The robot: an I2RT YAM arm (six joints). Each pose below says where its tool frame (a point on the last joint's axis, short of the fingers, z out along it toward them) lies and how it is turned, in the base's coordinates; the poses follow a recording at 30 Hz.
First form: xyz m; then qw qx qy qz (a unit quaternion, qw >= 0).
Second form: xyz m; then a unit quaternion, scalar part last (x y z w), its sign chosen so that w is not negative. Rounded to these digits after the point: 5 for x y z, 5 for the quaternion.
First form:
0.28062, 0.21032, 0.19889, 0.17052, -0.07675, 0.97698, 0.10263
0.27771, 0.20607, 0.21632, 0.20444, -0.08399, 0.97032, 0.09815
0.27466, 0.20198, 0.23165, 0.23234, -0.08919, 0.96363, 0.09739
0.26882, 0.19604, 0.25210, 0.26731, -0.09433, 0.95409, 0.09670
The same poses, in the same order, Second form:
0.28062, 0.21032, 0.19889, -0.07675, 0.97698, 0.10263, 0.17052
0.27771, 0.20607, 0.21632, -0.08399, 0.97032, 0.09815, 0.20444
0.27466, 0.20198, 0.23165, -0.08919, 0.96363, 0.09739, 0.23234
0.26882, 0.19604, 0.25210, -0.09433, 0.95409, 0.09670, 0.26731

